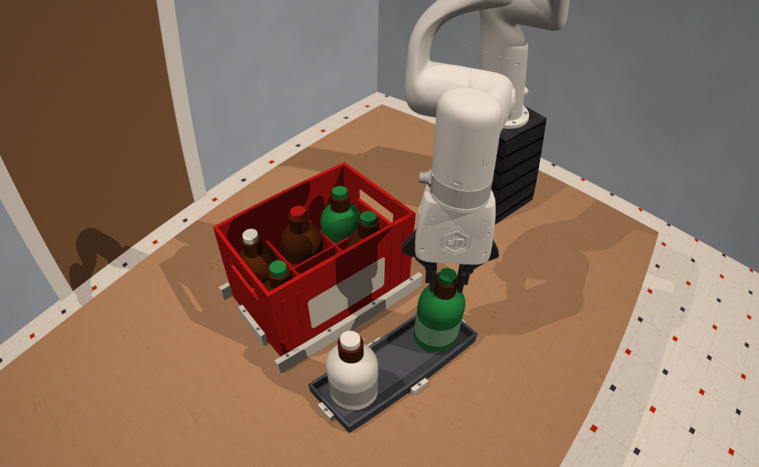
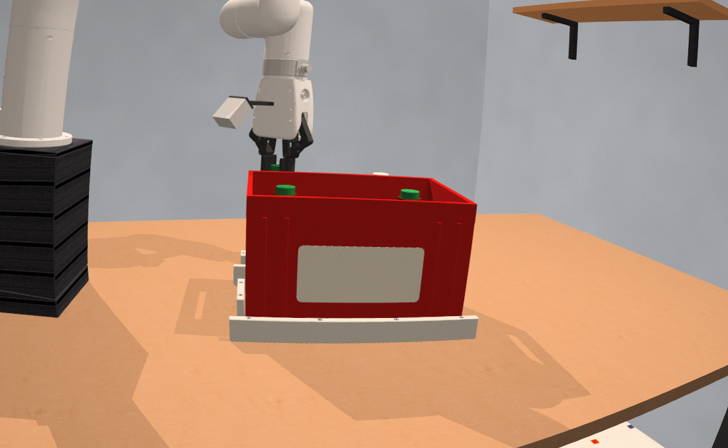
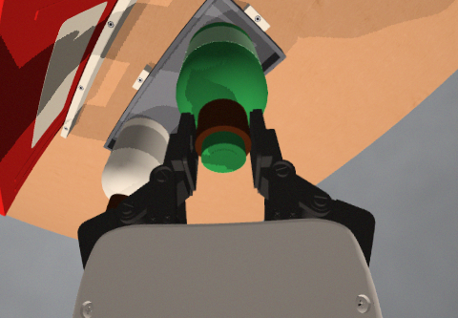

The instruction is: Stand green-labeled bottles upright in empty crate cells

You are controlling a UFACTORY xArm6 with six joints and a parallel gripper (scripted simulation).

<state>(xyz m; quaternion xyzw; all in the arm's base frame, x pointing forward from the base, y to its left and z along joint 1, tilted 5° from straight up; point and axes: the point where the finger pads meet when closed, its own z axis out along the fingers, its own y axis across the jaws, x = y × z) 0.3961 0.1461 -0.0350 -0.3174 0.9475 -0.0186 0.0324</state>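
The green bottle lies 7 cm below my hand. The rest, counted from my hand: dark tray 9 cm ahead, 1 cm to the right, 15 cm below; then crate 6 cm ahead, 22 cm to the right, 8 cm below; then white-labeled bottle 17 cm ahead, 3 cm to the right, 8 cm below.
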